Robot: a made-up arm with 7 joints.
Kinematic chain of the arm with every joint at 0, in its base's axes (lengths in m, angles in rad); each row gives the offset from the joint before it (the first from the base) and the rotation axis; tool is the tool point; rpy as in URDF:
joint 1: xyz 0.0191 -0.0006 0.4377 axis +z
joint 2: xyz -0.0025 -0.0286 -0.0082 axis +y
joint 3: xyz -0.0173 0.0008 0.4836 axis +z
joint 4: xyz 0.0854 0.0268 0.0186 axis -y
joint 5: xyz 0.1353 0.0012 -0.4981 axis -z
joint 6: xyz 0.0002 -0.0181 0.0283 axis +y
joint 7: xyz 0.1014 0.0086 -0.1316 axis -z
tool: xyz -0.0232 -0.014 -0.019 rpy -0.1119 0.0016 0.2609
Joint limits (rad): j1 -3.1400..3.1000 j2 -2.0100..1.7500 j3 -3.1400..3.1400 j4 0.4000..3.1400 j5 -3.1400..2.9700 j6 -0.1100..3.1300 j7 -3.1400..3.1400
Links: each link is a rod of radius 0.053 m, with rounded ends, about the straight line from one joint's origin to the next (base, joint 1, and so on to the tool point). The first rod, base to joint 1, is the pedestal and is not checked.
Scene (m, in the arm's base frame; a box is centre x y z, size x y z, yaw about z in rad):
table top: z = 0
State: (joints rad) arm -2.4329 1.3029 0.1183 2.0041 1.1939 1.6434 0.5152
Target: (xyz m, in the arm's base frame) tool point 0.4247 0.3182 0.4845
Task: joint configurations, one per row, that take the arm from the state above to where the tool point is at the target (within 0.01 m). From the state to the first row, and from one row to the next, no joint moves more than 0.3 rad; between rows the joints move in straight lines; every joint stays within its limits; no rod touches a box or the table.
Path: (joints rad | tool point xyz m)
1: -2.1764 1.2683 0.2727 1.8269 1.1794 1.6325 0.5114 | -0.2070 -0.8381 0.1597
2: -1.9199 1.2337 0.4272 1.6497 1.1650 1.6215 0.5076 | 0.1244 -0.8149 0.1837
3: -1.6634 1.1991 0.5816 1.4726 1.1505 1.6106 0.5038 | 0.4126 -0.6660 0.2272
4: -1.4070 1.1645 0.7360 1.2954 1.1360 1.5997 0.5000 | 0.6049 -0.4213 0.2859
5: -1.1505 1.1299 0.8904 1.1182 1.1216 1.5888 0.4962 | 0.6679 -0.1338 0.3534
6: -0.8940 1.0953 1.0449 0.9410 1.1071 1.5778 0.4924 | 0.5982 0.1322 0.4222
7: -0.6375 1.0607 1.1993 0.7639 1.0926 1.5669 0.4886 | 0.4247 0.3182 0.4845

